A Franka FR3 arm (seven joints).
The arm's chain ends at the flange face. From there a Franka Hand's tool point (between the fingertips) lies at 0.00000 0.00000 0.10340 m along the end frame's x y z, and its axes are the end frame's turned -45 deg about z.
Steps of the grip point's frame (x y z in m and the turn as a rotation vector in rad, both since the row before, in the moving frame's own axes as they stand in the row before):
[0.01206, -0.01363, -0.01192, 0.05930, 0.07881, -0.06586]
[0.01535, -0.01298, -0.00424, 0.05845, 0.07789, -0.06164]
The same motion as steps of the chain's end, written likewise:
[-0.00220, -0.00804, -0.01142, 0.09766, 0.01380, -0.06586]
[0.00056, -0.01004, -0.00375, 0.09641, 0.01375, -0.06164]

